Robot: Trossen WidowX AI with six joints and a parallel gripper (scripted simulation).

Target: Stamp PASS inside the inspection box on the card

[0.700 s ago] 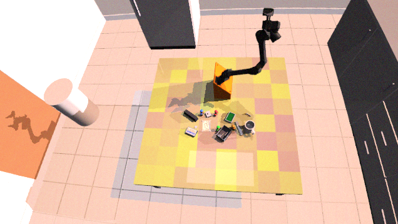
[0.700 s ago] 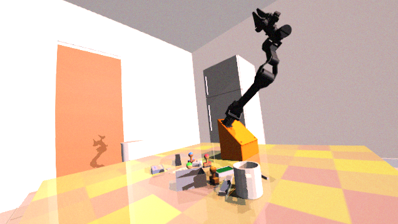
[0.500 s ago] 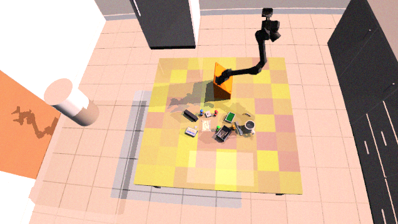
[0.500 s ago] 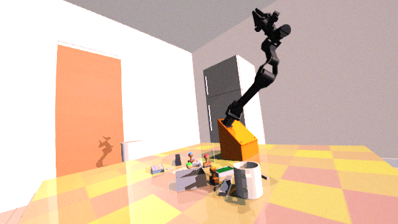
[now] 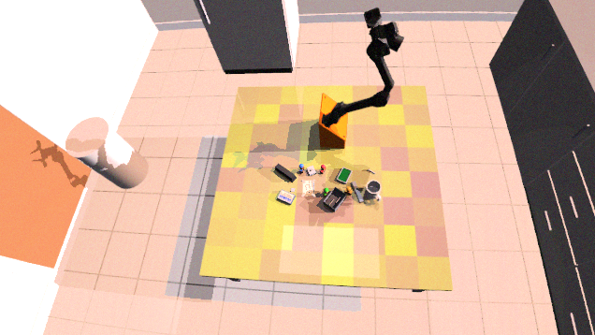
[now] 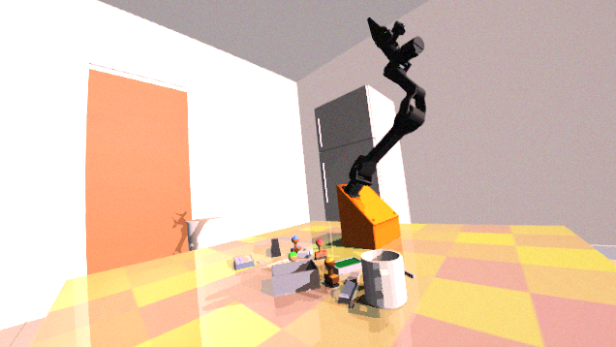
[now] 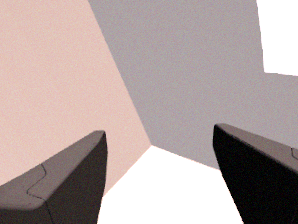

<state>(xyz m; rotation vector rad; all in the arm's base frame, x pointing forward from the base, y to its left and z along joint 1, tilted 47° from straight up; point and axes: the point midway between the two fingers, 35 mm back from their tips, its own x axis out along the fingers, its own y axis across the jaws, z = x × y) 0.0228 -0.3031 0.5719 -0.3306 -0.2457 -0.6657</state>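
Now: gripper tip 320 mm short of the green-knobbed PASS stamp, 170 mm to the left of it and 830 mm above it. Round my gripper tip: green ink pad 200 mm ahead, 70 mm to the right, 840 mm below; red-knobbed stamp 180 mm ahead, 200 mm to the right, 830 mm below; white mug 300 mm ahead, 100 mm to the left, 810 mm below.
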